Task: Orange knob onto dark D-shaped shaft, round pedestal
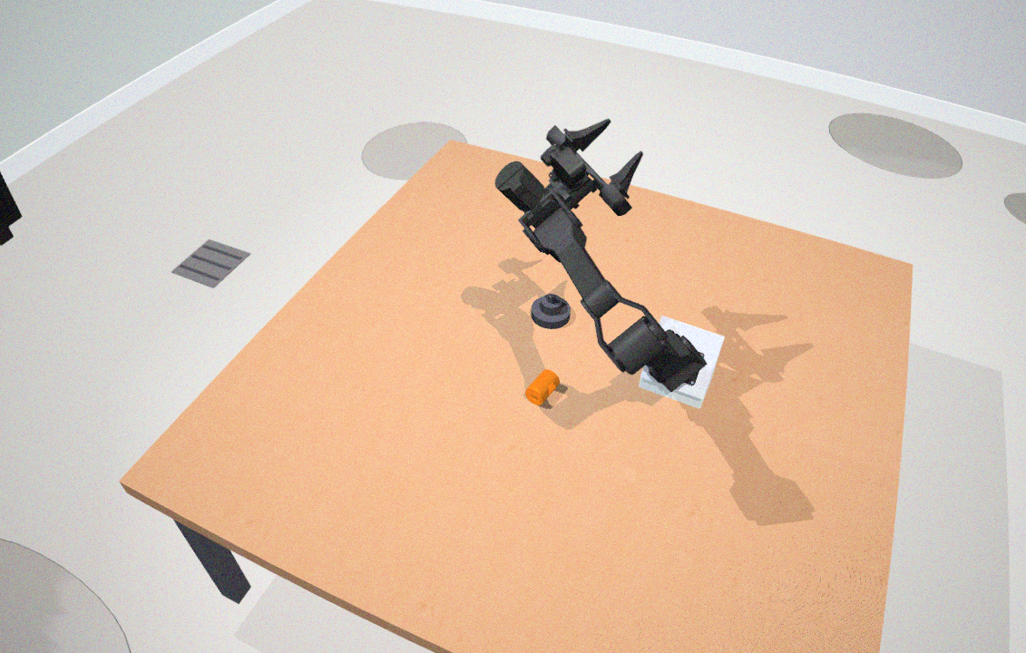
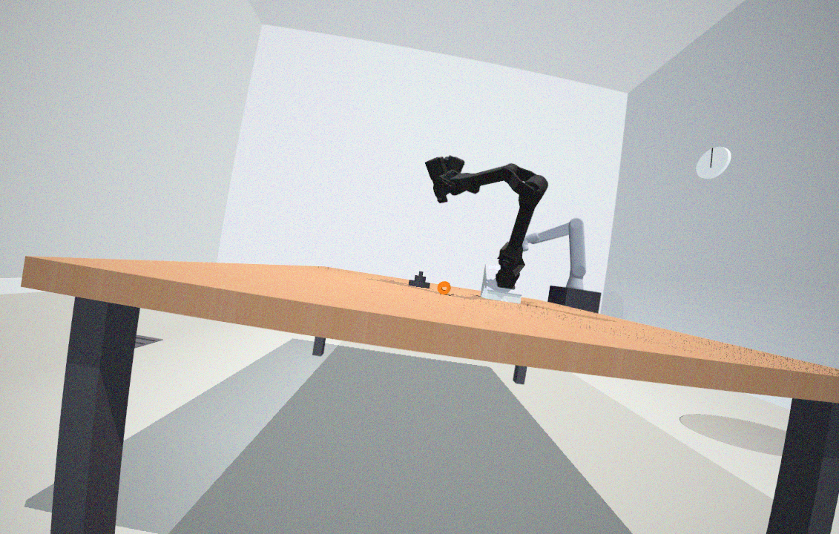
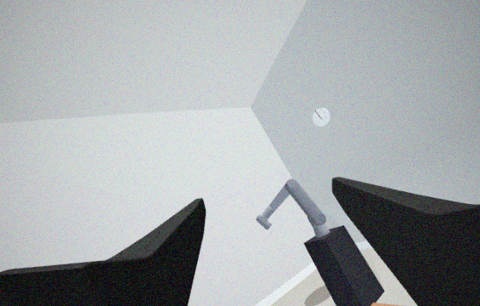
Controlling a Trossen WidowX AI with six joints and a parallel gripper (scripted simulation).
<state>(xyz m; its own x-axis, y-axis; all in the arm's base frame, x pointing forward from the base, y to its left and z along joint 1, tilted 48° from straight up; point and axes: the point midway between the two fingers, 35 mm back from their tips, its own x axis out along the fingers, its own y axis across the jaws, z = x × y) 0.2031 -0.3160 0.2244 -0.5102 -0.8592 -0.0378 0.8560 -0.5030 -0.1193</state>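
My gripper tip is now 40 mm short of the orange knob, 200 mm to the right of it and 450 mm above it. Also, from my gripper tip: pedestal (120 mm ahead, 10 mm to the right, 440 mm below).
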